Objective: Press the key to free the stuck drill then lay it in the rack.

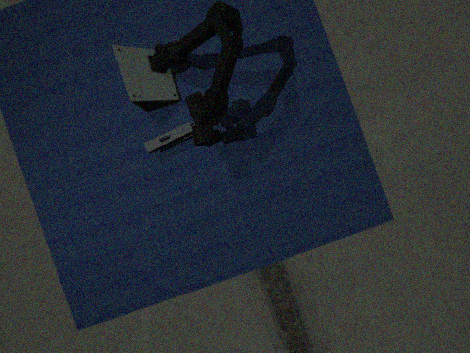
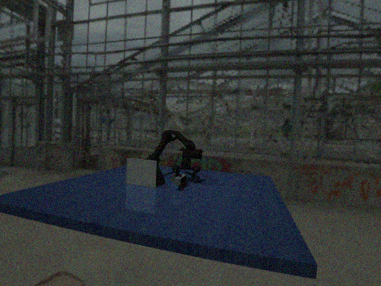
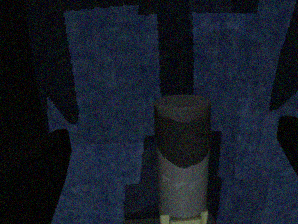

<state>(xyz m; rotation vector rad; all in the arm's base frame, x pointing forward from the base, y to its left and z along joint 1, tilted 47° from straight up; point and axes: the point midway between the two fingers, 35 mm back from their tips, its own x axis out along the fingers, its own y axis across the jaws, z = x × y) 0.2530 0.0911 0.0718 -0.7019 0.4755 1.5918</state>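
Right now the drill is 4 cm to the right of my gripper tip and 4 cm above it. Round my gripper tip: long grey block (14 cm to the right, 3 cm above, 2 cm ahead).
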